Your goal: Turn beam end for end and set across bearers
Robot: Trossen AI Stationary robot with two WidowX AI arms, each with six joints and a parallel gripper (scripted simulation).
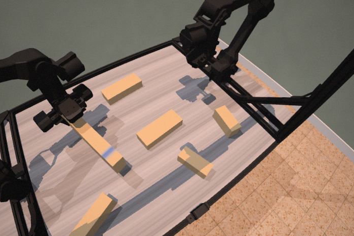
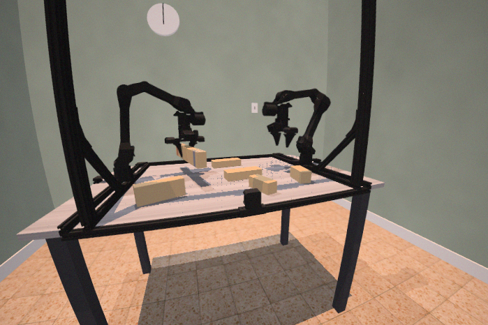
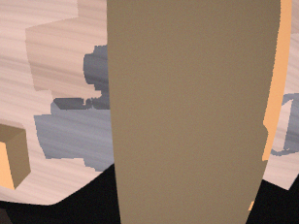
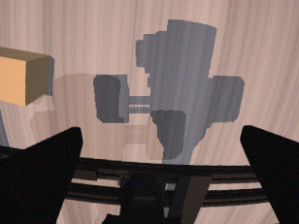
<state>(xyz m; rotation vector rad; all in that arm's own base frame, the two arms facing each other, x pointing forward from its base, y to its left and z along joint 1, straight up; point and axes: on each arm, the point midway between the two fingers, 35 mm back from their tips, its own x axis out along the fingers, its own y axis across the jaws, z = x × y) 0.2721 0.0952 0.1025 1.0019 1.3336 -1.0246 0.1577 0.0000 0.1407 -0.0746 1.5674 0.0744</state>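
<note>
Now: the beam 50 mm behind my left hand, 10 mm to the right of it and 10 mm below it.
</note>
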